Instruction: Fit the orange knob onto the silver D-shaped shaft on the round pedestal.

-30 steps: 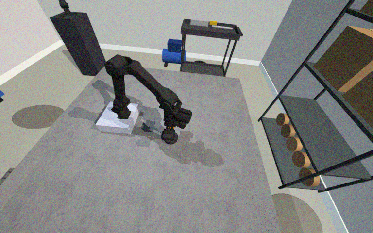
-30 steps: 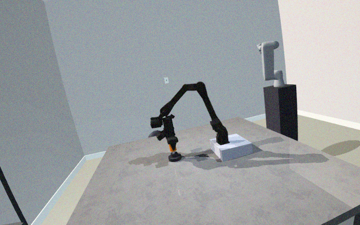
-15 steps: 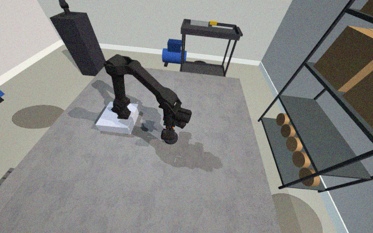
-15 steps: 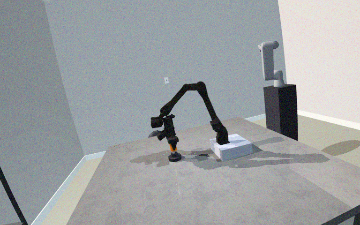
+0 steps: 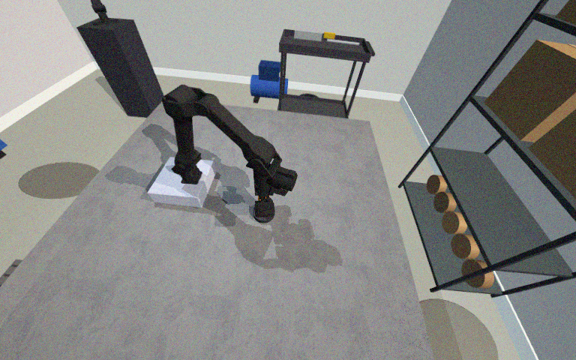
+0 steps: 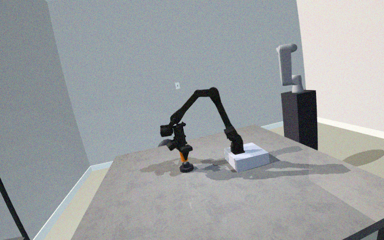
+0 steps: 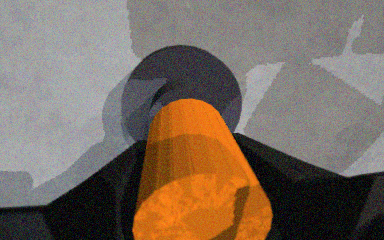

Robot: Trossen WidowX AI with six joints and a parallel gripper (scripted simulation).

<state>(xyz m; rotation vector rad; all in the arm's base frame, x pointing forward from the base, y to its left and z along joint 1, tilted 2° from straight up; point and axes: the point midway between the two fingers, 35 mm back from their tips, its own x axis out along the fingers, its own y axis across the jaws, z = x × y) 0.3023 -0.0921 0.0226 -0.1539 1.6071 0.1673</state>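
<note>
The orange knob is 3 cm above my gripper tip. The rest, counted from my gripper tip: round black pedestal (4 cm below).
</note>
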